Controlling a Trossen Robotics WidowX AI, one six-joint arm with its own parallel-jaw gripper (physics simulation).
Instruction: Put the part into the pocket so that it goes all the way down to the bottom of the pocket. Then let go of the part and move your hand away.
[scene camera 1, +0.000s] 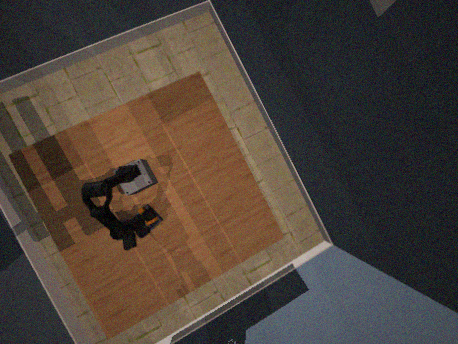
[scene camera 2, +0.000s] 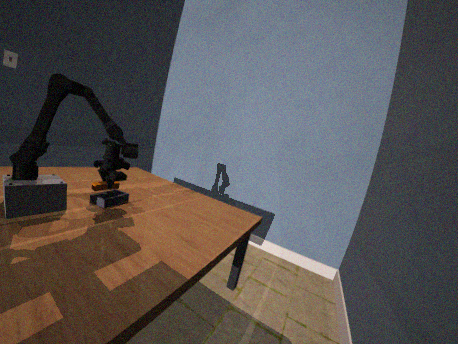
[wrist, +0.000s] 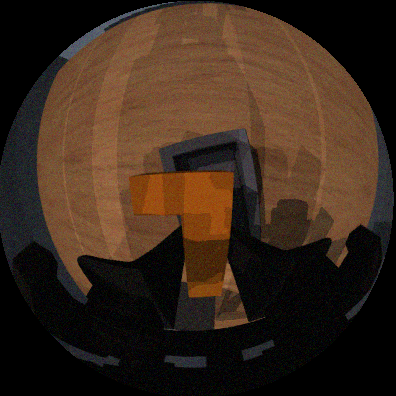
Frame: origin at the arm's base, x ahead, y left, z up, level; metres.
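Where they show: gripper, between the fingertips: (scene camera 1: 147, 216) (scene camera 2: 107, 187) (wrist: 203, 229); arm's base, origin of its link: (scene camera 1: 133, 171) (scene camera 2: 24, 178).
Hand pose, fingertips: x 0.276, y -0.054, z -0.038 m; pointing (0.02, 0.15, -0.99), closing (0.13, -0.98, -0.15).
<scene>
Each offset is from my fingertips to the centre of the thing. Level surfaces: height alone.
The orange L-shaped part @[0.010 m back, 0.012 m left, 0.011 m up] (scene camera 1: 152, 220) (scene camera 2: 102, 185) (wrist: 207, 200) is held above the dark grey pocket block @[0.013 m ahead, 0.010 m right, 0.049 m down] (scene camera 1: 159, 218) (scene camera 2: 116, 200) (wrist: 202, 142). My gripper (scene camera 2: 111, 183) (wrist: 203, 229) is shut on the part's long arm. In scene camera 2 there is a gap between part and block. In the wrist view the block's far rim and some of its hollow show beyond the part, and the block is turned a little relative to the part. The part hides much of the pocket, and its short arm reaches left past the block's left wall.
The arm's grey base box (scene camera 1: 146, 176) (scene camera 2: 37, 197) stands on the wooden table @[0.067 m down] (scene camera 1: 200, 150) (scene camera 2: 175, 220) near the block. Shadows of the arm fall across the table around the block.
</scene>
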